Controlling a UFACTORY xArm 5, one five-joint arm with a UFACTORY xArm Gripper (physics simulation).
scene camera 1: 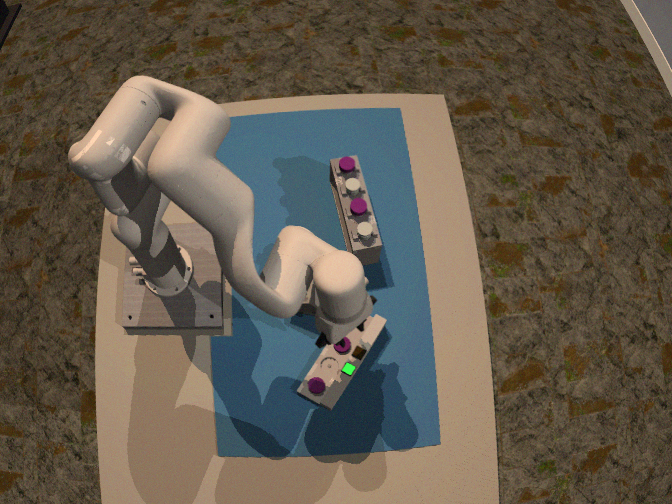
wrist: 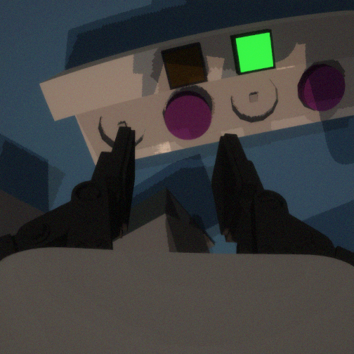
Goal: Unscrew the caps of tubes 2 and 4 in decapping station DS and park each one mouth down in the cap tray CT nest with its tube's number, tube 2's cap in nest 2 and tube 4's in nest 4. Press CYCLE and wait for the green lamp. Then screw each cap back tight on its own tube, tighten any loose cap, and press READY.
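Note:
The cap tray CT (scene camera 1: pixel 374 326) (wrist: pixel 95 97) holds two magenta caps, each showing a flat round top. One cap (scene camera 1: pixel 341 344) (wrist: pixel 188 116) lies just beyond my fingertips in the wrist view; the other cap (scene camera 1: pixel 316 385) (wrist: pixel 321 87) is at the tray's far end. The nests beside them are empty. The green lamp (scene camera 1: pixel 348 368) (wrist: pixel 254 52) is lit; the amber lamp (scene camera 1: pixel 358 352) (wrist: pixel 184 66) is dark. My gripper (scene camera 1: pixel 341 334) (wrist: pixel 175 155) is partly open and empty, over the tray's near side. In station DS (scene camera 1: pixel 370 253), two tubes (scene camera 1: pixel 352 185) (scene camera 1: pixel 364 230) show pale tops and two have magenta caps (scene camera 1: pixel 346 163) (scene camera 1: pixel 358 206).
The arm hides most of the area between the station and the tray in the scene view. A grey box-like shape (wrist: pixel 145 227) shows between the finger bases in the wrist view; its labels and buttons cannot be seen. A blue mat (scene camera 1: pixel 303 127) lies under the station and tray.

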